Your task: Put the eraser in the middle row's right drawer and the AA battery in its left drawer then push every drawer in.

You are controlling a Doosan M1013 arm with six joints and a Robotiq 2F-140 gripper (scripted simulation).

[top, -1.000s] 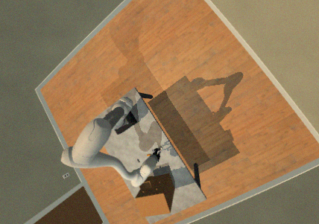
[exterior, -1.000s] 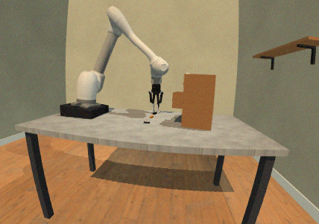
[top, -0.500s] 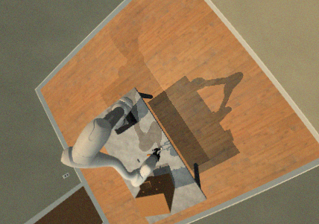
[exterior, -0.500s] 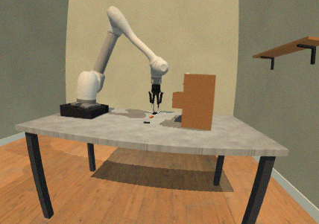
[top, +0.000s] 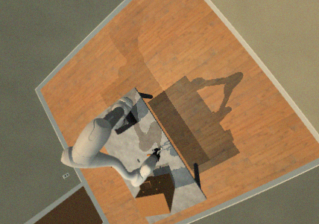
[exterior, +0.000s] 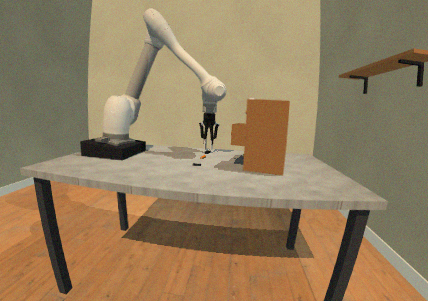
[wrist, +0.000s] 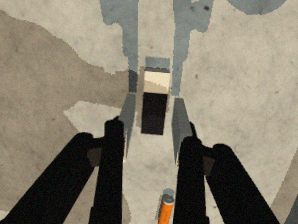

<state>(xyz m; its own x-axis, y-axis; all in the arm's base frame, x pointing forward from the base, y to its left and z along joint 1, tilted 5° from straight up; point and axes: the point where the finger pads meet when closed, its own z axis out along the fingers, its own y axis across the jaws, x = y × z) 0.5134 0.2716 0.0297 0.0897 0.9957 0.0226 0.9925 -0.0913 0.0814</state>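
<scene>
My gripper is now 5 cm above the eraser and 1 cm to the right of it. The rest, counted from my hand: orange AA battery 15 cm to the right, 5 cm below, 1 cm ahead.
</scene>
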